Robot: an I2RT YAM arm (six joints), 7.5 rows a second.
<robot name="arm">
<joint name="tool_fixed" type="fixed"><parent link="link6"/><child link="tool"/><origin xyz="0 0 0" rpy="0 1.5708 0"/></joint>
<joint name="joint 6" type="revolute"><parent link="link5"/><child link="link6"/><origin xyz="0.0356 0 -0.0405" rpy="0 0 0"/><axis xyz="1 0 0"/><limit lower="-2.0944" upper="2.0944"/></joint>
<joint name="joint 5" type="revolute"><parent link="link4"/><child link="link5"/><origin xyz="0.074 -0.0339 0.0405" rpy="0 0 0"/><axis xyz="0 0 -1"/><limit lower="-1.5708" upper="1.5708"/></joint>
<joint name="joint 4" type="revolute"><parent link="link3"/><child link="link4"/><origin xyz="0.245 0.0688 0.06" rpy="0 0 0"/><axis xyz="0 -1 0"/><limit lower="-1.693" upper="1.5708"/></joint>
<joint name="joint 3" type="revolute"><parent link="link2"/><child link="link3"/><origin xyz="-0.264 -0.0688 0" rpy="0 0 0"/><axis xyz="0 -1 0"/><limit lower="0" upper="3.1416"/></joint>
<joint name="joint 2" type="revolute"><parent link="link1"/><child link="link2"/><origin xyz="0.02 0.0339 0.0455" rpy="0 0 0"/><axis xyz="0 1 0"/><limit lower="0" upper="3.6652"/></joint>
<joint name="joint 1" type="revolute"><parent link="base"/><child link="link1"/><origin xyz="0 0 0.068" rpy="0 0 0"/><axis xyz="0 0 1"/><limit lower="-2.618" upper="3.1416"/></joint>
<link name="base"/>
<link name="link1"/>
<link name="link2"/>
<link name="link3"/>
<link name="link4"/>
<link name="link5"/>
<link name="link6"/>
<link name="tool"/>
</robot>
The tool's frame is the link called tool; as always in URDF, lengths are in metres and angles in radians.
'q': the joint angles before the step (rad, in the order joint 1, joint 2, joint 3, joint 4, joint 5, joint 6). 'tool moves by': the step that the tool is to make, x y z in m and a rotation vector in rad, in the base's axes. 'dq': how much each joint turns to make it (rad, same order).
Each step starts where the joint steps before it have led.
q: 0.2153 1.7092 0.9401 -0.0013 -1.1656 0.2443
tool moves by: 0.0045 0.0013 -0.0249 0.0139 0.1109 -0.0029
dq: -0.0001 0.0778 -0.0145 0.0552 -0.0245 0.0738
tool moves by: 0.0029 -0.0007 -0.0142 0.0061 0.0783 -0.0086
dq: -0.0043 0.0472 -0.0020 0.0210 -0.0136 0.0506
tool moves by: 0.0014 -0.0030 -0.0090 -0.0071 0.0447 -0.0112
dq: -0.0094 0.0272 0.0022 -0.0128 -0.0005 0.0079
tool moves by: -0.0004 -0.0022 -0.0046 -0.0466 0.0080 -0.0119
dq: -0.0045 0.0091 0.0135 -0.0738 0.0393 -0.0565
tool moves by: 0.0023 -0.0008 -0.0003 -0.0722 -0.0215 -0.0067
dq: -0.0007 0.0069 0.0351 -0.0999 0.0656 -0.0868
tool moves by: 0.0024 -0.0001 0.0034 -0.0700 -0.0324 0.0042
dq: 0.0015 -0.0001 0.0377 -0.0927 0.0634 -0.0833
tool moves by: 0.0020 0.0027 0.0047 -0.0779 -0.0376 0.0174
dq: 0.0103 -0.0004 0.0413 -0.0904 0.0713 -0.0829
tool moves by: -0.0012 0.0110 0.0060 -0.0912 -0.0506 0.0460
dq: 0.0365 -0.0051 0.0387 -0.0819 0.0870 -0.0839
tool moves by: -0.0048 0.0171 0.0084 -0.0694 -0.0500 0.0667
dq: 0.0547 -0.0128 0.0320 -0.0632 0.0691 -0.0641
